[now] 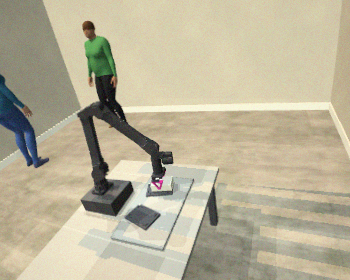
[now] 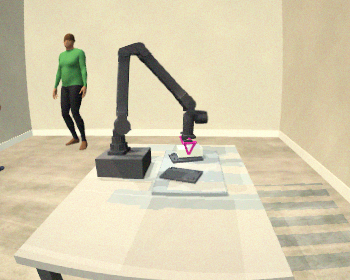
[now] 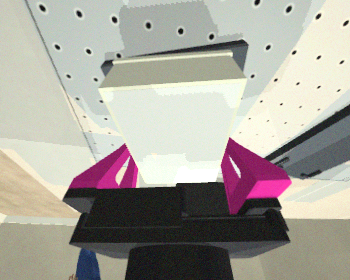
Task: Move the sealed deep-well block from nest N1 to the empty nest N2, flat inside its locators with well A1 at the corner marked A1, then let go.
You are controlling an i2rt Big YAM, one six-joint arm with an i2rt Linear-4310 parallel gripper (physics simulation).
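Frame: origin at the arm's base, x ahead, y left, z up, level; millimetres.
Seen in the pictures: gripper, fingertip midpoint: [image 1: 160,184] [image 2: 187,152] [image 3: 177,136]; arm's base, origin of the base link: [image 1: 103,188] [image 2: 119,152].
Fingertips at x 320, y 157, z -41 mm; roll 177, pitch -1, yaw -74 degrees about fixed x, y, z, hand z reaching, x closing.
Note:
Offsets run from my fingertips to a thing's top centre.
The sealed deep-well block {dx +12, dy +3, dz +30 mm} [image 1: 165,183] [image 2: 196,151] [image 3: 174,119] is a pale, white box. It sits low over the far dark nest [image 1: 149,193] [image 2: 175,159] [image 3: 241,51]; I cannot tell whether it touches the nest. My gripper [image 1: 158,184] [image 2: 188,147] [image 3: 177,136] has magenta fingers, points straight down and is shut on the block's two sides. The other dark nest {dx -3, dy -237, dz -14 mm} [image 1: 143,216] [image 2: 181,175] [image 3: 294,158] lies empty nearer the table's front, turned at an angle. Both nests lie on a grey perforated board [image 1: 151,240] [image 2: 213,186] [image 3: 76,36].
The arm's black base [image 1: 108,198] [image 2: 124,163] stands left of the board. A person in a green top [image 1: 100,64] [image 2: 71,83] walks on the floor behind the table. A blue leg [image 1: 38,159] shows at the left edge. The table edge [image 1: 201,222] runs close to the board's right.

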